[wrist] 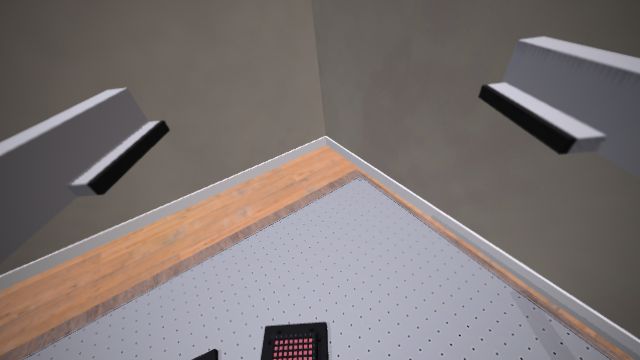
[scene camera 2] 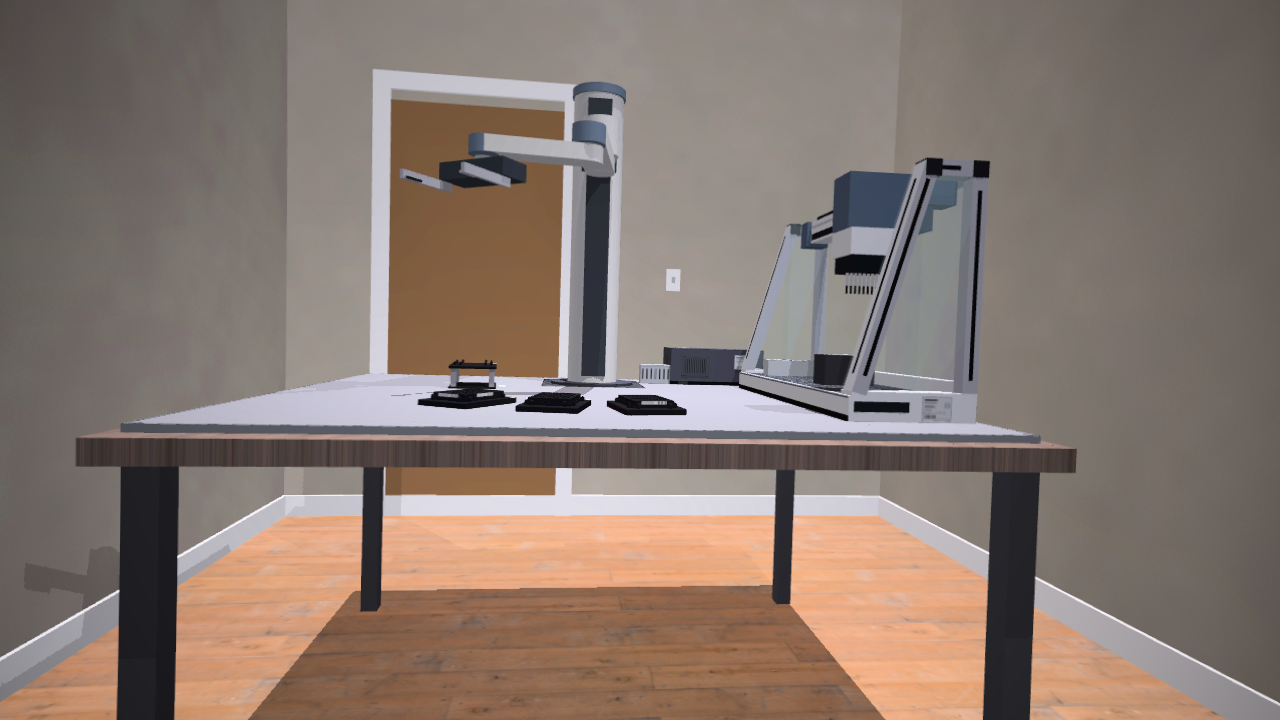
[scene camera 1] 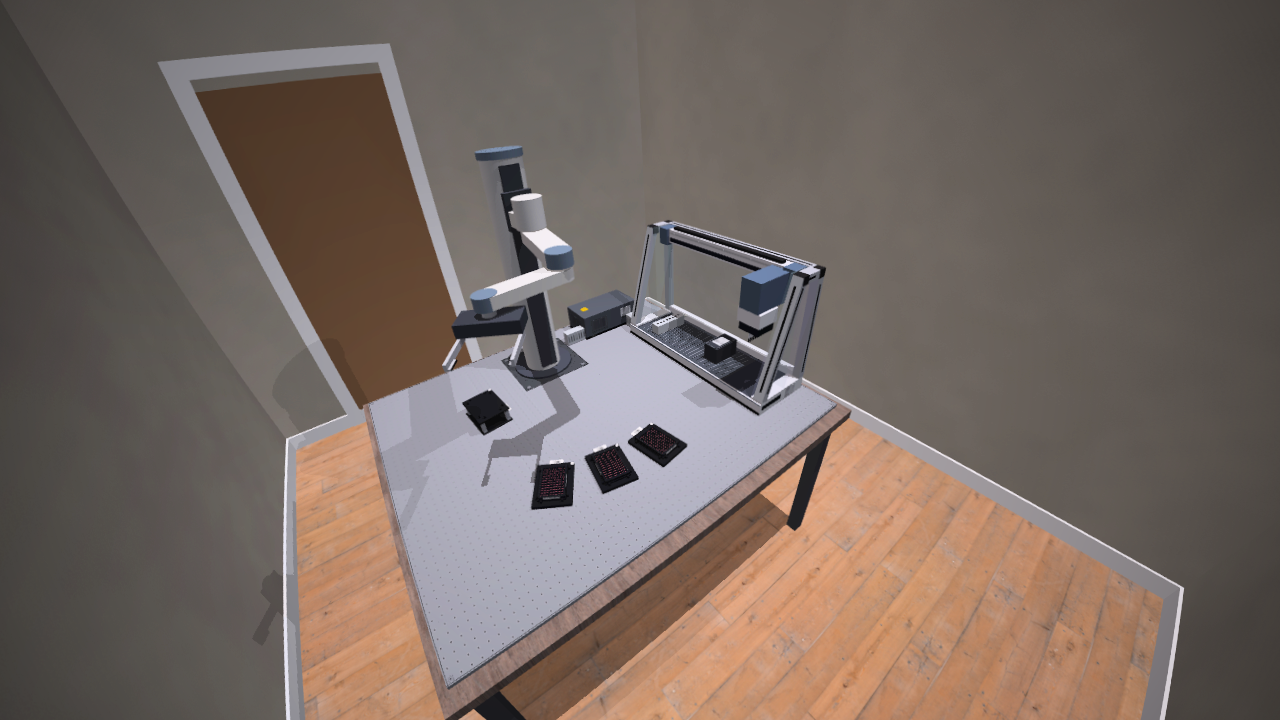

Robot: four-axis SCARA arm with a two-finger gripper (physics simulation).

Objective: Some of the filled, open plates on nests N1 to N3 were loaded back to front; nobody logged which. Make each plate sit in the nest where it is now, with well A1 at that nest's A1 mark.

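Three black nests stand in a shallow arc, each bearing an open plate with reddish wells: the left plate, the middle plate and the right plate. In the wrist view, part of one plate shows at the bottom edge, with another nest's corner to its left. A1 marks and well lettering are too small to read, so each plate's direction cannot be told. My gripper is open and empty, high above the table's left side.
A raised black stand is behind the nests at the left. A framed pipetting machine stands at the right. A dark box and a small white rack stand near the arm's column.
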